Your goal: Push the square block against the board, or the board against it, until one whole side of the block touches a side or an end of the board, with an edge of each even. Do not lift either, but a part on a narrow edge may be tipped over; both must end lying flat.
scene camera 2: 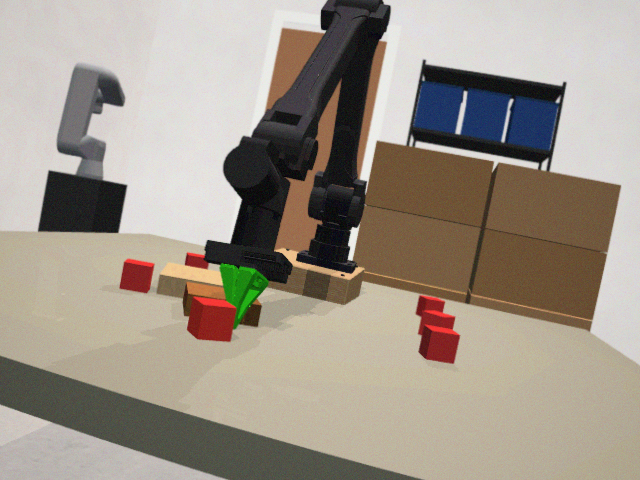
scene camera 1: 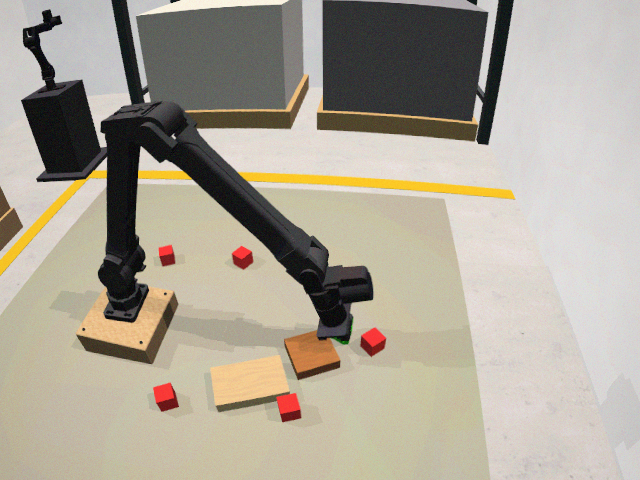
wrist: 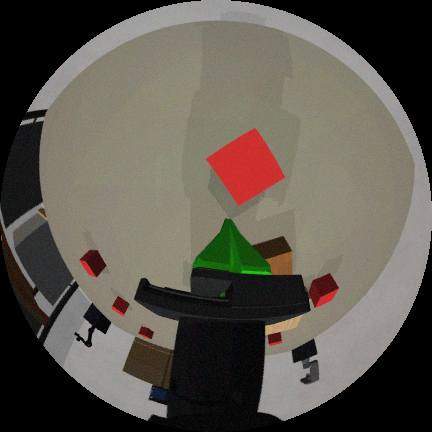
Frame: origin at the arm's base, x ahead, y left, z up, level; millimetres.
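Seen in the pictures: gripper, fingertip midpoint: point(scene camera 1: 345, 343) point(wrist: 226, 222); arm's base, origin of the base link: point(scene camera 2: 326, 264) point(scene camera 1: 127, 303).
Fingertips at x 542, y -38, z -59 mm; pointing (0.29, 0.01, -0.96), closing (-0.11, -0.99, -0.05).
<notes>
Offsets run from my fingertips to a thing's top centre.
The square block @(dy -41, dx -76, dz +29 mm) point(scene camera 1: 311, 355) point(scene camera 2: 202, 290) point(wrist: 281, 262), darker brown, lies flat to the right of the board in scene camera 1. The pale board @(dy -130, dx -204, dz +29 mm) point(scene camera 1: 249, 381) point(scene camera 2: 187, 273) point(wrist: 284, 324) lies flat. A narrow gap shows between the block's left side and the board's right end; the block sits farther back, so their edges are not even. My gripper point(scene camera 1: 344, 340) point(scene camera 2: 235, 326) point(wrist: 226, 222) is shut and empty, its green fingertips low beside the block's far right side, between the block and a red cube. In scene camera 1 the wrist hides most of the fingers; contact cannot be told.
A red cube @(dy -10, dx +62, dz +39 mm) point(scene camera 1: 373, 342) point(scene camera 2: 211, 320) point(wrist: 245, 167) stands just beyond the fingertips. Another red cube @(dy -187, dx -114, dz +39 mm) point(scene camera 1: 288, 407) point(scene camera 2: 136, 275) point(wrist: 324, 290) stands by the board's near right corner. A third @(dy -188, dx -379, dz +39 mm) point(scene camera 1: 165, 396) stands left of the board. More red cubes point(scene camera 1: 242, 257) point(scene camera 2: 439, 343) stand farther off, beyond the arm's wooden base point(scene camera 1: 156, 305).
</notes>
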